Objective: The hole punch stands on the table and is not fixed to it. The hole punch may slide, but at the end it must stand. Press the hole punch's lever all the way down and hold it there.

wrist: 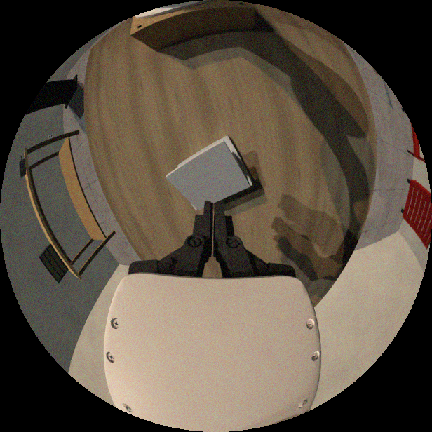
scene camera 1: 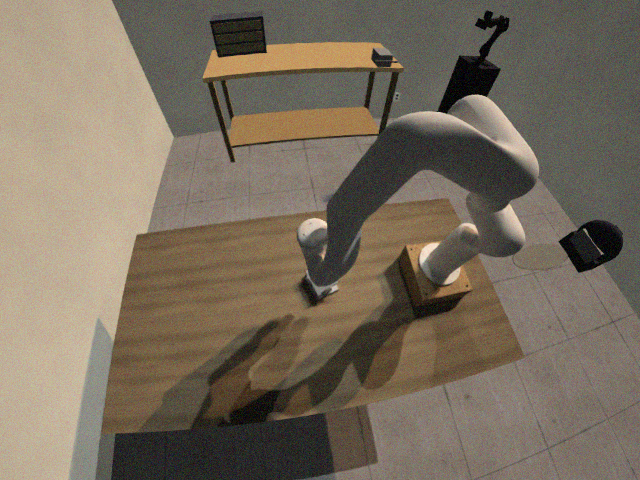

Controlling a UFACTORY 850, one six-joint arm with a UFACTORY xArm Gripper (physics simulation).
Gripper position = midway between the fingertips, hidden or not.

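Visible: a grey lever (wrist: 212,174), together with my gripper (wrist: 212,213).
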